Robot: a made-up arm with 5 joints.
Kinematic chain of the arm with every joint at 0, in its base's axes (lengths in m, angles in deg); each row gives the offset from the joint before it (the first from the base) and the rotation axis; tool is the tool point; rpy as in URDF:
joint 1: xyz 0 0 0.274 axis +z
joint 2: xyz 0 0 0 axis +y
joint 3: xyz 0.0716 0 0.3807 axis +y
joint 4: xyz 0.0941 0 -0.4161 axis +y
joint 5: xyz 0.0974 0 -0.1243 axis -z
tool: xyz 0 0 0 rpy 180 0 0
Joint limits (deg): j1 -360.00..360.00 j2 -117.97..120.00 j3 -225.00..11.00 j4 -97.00..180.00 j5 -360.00..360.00
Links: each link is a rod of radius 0.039 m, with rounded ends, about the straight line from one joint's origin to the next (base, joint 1, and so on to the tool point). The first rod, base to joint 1, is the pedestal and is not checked.
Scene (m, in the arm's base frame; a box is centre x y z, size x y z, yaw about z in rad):
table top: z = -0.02
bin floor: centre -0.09 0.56 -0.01 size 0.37 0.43 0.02 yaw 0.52
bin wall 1: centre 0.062 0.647 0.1 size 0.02 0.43 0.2 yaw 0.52
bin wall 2: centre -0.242 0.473 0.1 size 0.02 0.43 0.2 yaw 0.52
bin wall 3: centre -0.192 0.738 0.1 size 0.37 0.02 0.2 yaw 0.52
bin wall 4: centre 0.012 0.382 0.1 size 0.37 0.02 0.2 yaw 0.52
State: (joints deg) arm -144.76 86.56 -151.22 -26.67 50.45
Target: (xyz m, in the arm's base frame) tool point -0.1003 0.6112 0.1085
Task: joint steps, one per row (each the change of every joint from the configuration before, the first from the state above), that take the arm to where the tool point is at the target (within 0.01 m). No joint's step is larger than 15 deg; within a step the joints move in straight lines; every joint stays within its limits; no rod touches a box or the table.
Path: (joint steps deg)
1: 5.83 -13.87 -6.71 -2.20 0.00
2: 5.82 -13.87 -6.70 -2.20 0.00
3: 5.83 -13.88 -6.71 -2.20 0.00
4: 5.82 -13.87 -6.71 -2.21 0.00
5: 5.83 -13.87 -6.71 -2.20 0.00
6: 5.82 -13.87 -6.70 -2.20 0.00
7: 5.83 -13.88 -6.71 -2.20 0.00
8: 5.82 -13.87 -6.71 -2.20 0.00
9: 5.83 -13.87 -6.71 -2.20 0.00
10: 5.82 -13.87 -6.70 -2.21 0.00
11: 5.83 -13.87 -6.71 -2.20 0.00

